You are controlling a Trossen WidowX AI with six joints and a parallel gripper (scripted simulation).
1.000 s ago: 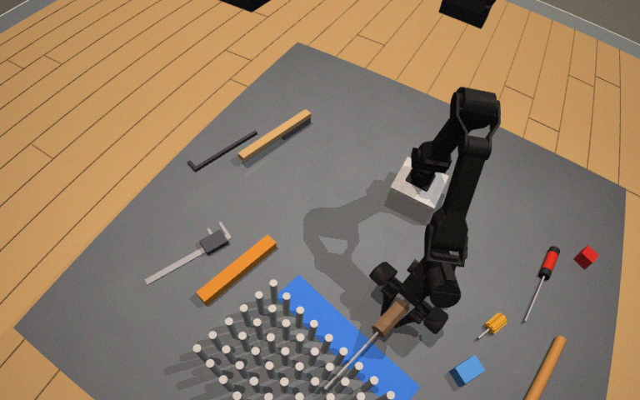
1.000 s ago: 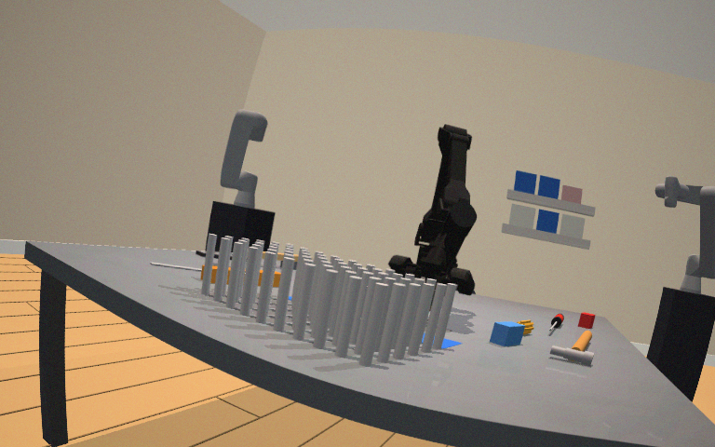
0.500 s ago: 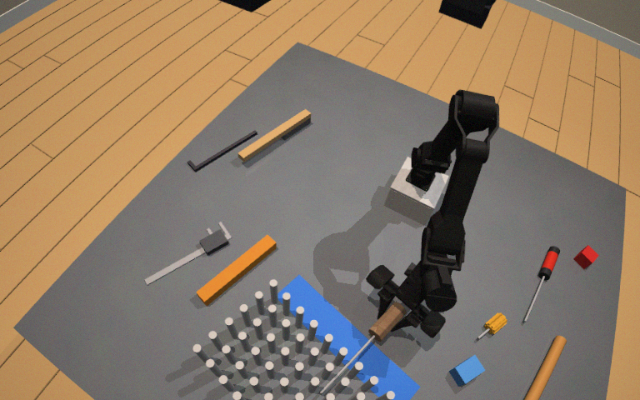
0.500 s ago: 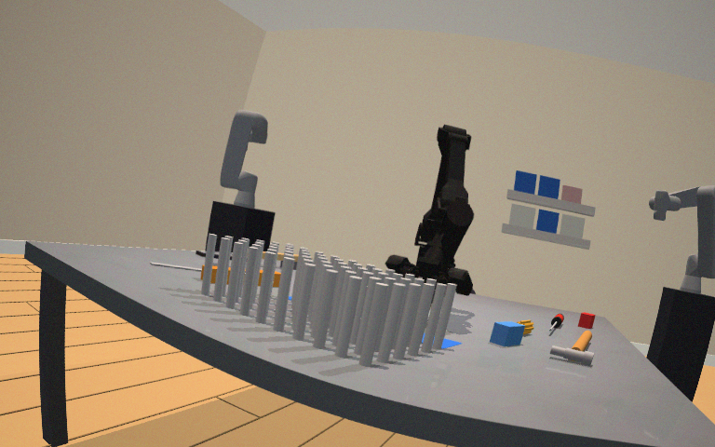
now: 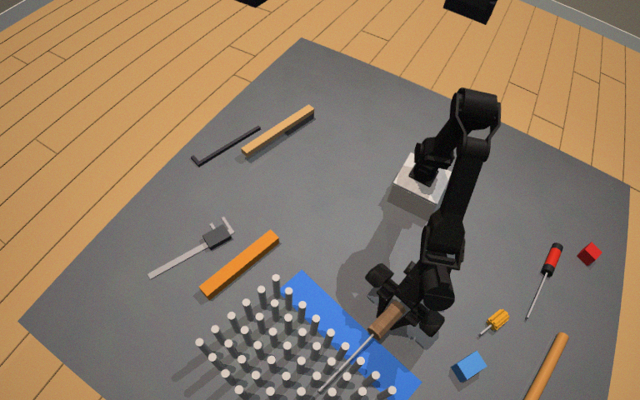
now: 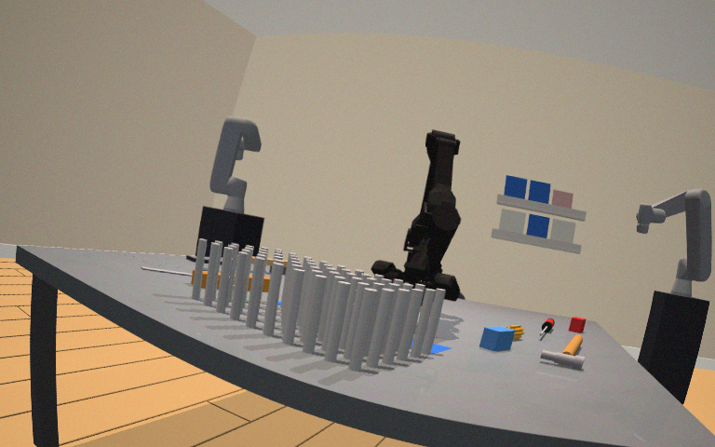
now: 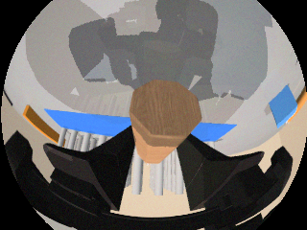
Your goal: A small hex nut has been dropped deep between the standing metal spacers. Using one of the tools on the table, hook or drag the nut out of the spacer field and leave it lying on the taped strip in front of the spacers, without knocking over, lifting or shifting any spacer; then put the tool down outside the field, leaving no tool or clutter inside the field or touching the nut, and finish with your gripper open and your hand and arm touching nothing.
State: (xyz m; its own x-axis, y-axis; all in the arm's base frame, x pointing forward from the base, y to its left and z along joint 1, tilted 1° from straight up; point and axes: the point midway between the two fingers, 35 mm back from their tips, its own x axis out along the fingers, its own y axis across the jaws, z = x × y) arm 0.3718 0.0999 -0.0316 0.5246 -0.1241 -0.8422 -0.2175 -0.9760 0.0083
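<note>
My gripper tip is 60 mm short of the blue taped strip, 60 mm to the left of it and 30 mm above it. Round my gripper tip: yellow bit 150 mm behind, 230 mm to the left, 10 mm below; then blue block 20 mm behind, 210 mm to the left, 10 mm below; then wood-handled pick 100 mm ahead, 20 mm to the right.
</note>
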